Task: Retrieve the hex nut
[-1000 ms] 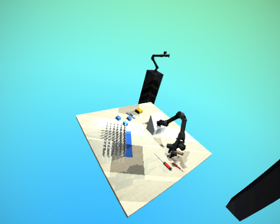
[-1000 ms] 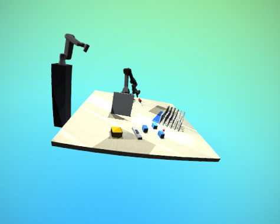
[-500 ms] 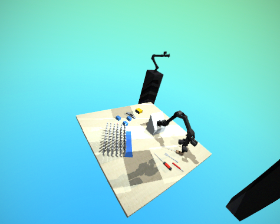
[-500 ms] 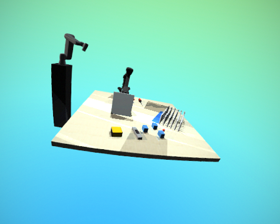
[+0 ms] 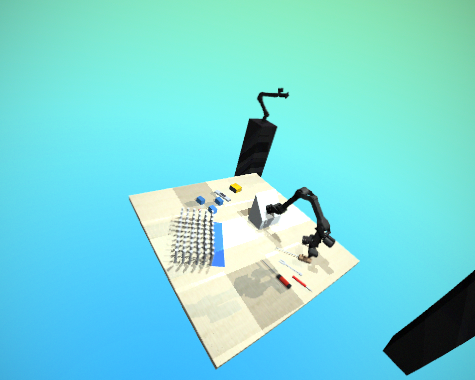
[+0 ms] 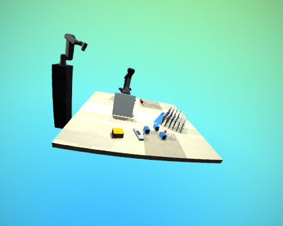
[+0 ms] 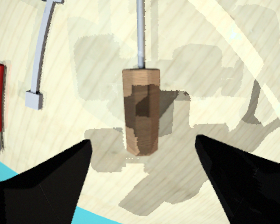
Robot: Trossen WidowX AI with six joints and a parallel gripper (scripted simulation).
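Now: gripper tip 9 cm to the left of the wooden-handled tool, 6 cm short of it and 6 cm above it. Also, from my gripper tip: grey forked tool 14 cm ahead, 7 cm below; then blue taped strip 48 cm ahead, 39 cm to the right, 8 cm below; then red tool 16 cm ahead, 15 cm to the left, 7 cm below.
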